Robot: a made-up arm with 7 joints.
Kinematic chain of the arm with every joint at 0, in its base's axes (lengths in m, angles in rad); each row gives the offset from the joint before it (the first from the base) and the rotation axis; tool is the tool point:
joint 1: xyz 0 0 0.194 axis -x
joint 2: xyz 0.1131 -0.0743 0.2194 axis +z
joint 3: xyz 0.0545 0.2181 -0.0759 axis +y
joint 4: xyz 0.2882 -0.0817 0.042 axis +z
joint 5: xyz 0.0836 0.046 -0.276 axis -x
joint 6: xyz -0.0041 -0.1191 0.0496 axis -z
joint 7: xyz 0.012 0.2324 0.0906 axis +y
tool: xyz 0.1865 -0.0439 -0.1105
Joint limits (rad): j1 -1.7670..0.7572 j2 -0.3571..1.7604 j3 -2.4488..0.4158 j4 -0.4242..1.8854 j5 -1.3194..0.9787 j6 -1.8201..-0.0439 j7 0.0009..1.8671
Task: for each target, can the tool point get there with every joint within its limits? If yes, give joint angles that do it. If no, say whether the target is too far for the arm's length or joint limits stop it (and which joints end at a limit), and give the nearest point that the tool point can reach.
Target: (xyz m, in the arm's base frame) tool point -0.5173 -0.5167 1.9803
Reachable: no: too far | nearest point -0.1333 -0.2155 0.9389 | short by 1.150 m
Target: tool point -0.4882 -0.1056 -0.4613
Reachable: no: joint limits stop it (at a limit: joint 1, joint 2, joint 3, joint 5, joint 6, joint 7) | nearest point -0.2812 -0.0265 -0.2242 | short by 0.325 m
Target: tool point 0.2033 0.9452 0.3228
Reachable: no: joint limits stop it (at a limit: joint 1, joint 5, joint 6, joint 7) | nearest point 0.1845 0.7490 0.3194 | short by 0.197 m
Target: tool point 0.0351 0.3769 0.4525
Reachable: yes | joints 0.0543 1.4750 -1.2933 1.4065 0.7416 -0.9912 0.6413
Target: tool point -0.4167 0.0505 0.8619
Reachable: no: joint limits stop it (at a limit: joint 2, joint 5, joint 6, joint 7) | nearest point -0.3277 0.0464 0.8075 | short by 0.104 m
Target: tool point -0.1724 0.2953 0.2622
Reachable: yes | joints -0.7445 1.5969 0.1679 -0.2457 -0.5286 -0.8175 0.6079
